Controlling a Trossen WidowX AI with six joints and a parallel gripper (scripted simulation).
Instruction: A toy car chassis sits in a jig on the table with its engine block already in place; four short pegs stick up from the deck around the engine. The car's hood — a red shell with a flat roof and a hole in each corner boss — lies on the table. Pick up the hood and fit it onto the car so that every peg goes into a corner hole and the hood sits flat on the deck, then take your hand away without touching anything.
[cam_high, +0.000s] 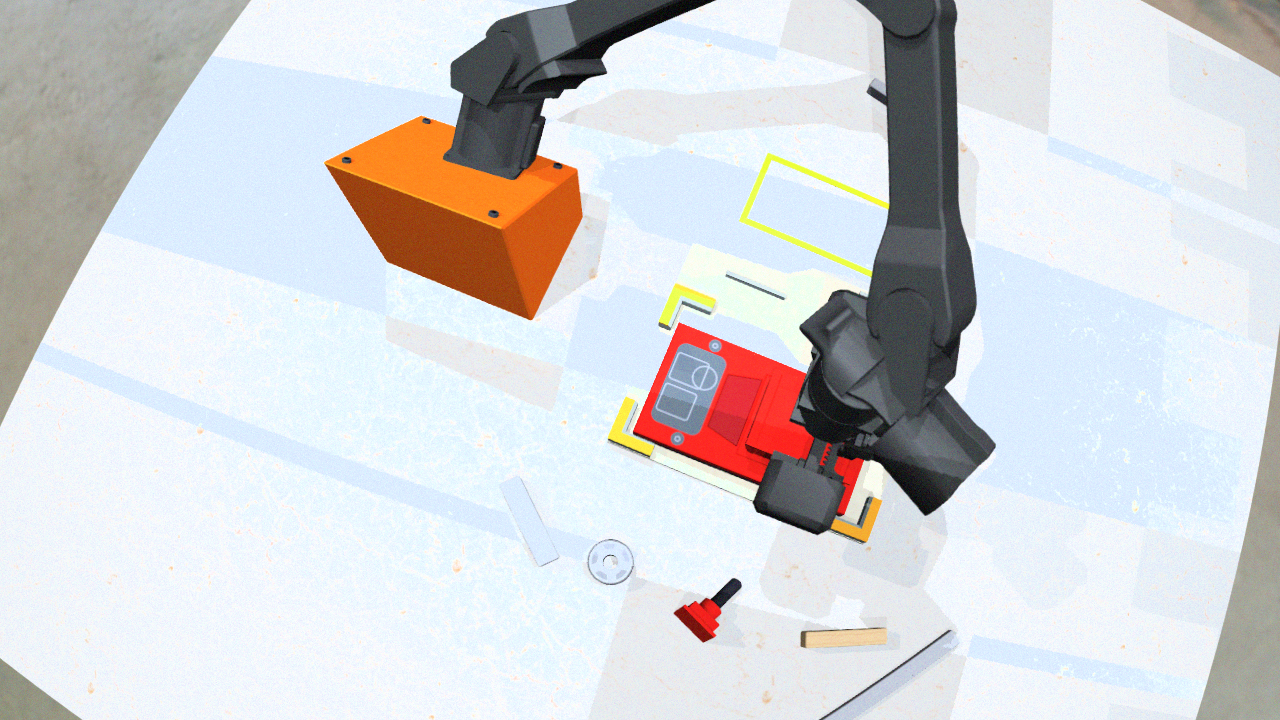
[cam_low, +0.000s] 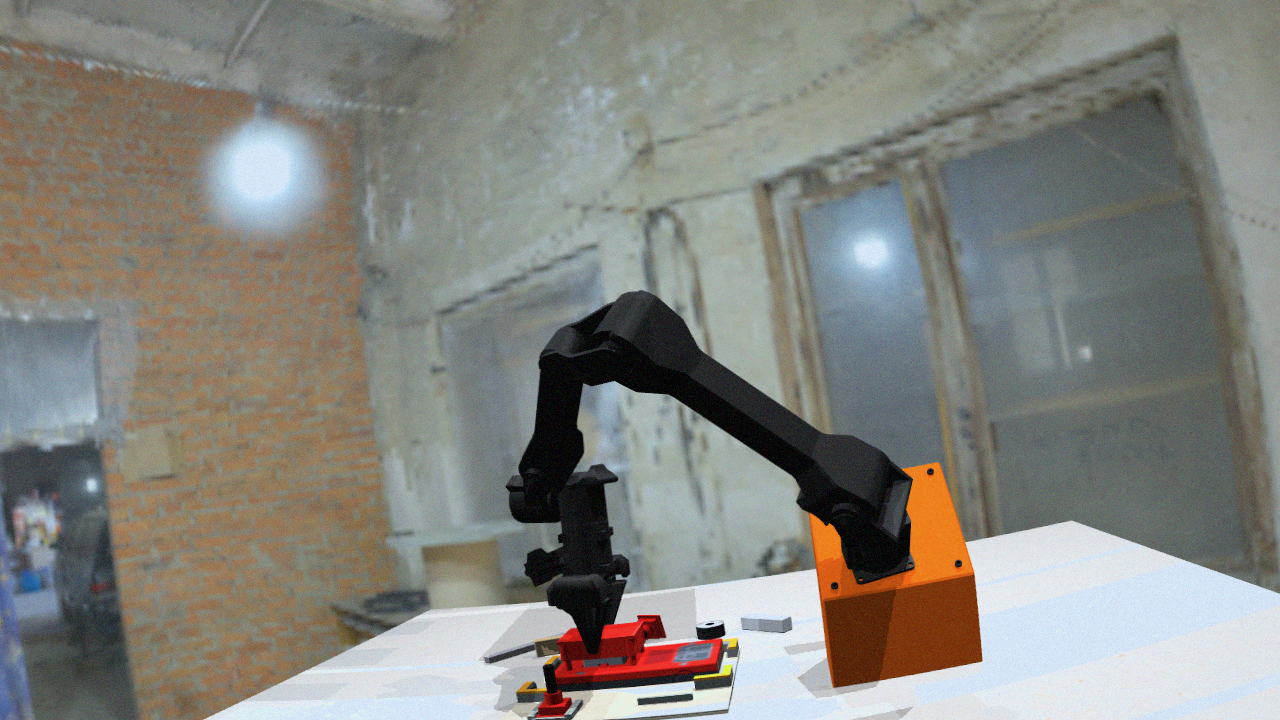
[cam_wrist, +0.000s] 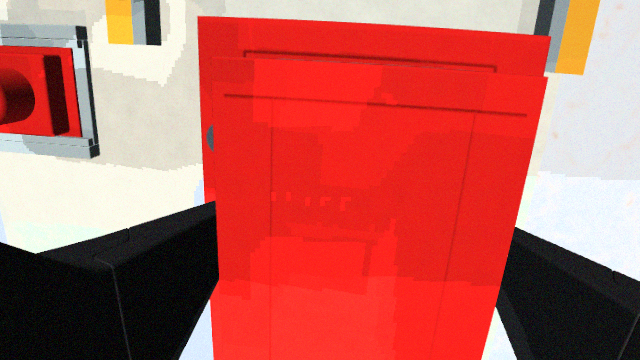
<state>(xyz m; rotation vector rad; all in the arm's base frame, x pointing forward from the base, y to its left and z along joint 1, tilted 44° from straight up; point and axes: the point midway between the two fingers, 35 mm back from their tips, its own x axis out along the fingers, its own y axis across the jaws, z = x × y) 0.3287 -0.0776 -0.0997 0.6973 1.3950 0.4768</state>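
The red hood is 1 cm above my gripper tip. Round my gripper tip: long grey strip: 19 cm to the right, 14 cm ahead, 4 cm below; then wooden block: 16 cm to the right, 8 cm ahead, 3 cm below.
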